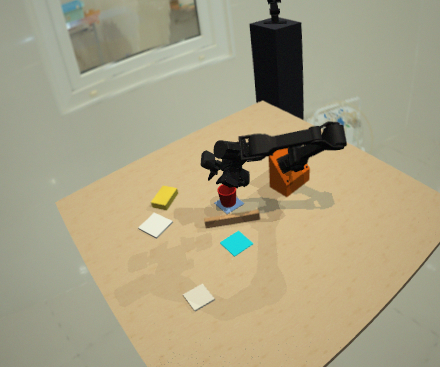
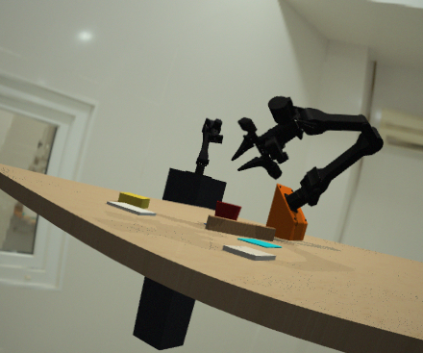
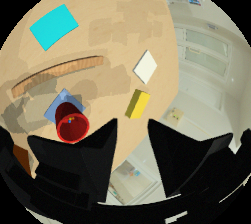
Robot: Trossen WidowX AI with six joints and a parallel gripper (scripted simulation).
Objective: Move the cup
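The red cup lies 140 mm below my gripper tip, 80 mm behind it and 40 mm to the right of it. Also, from my gripper tip: wooden bar: 170 mm below, 60 mm to the left, 20 mm behind; blue pad: 190 mm below, 80 mm behind, 30 mm to the right; cyan pad: 190 mm below, 150 mm to the left, 30 mm ahead.
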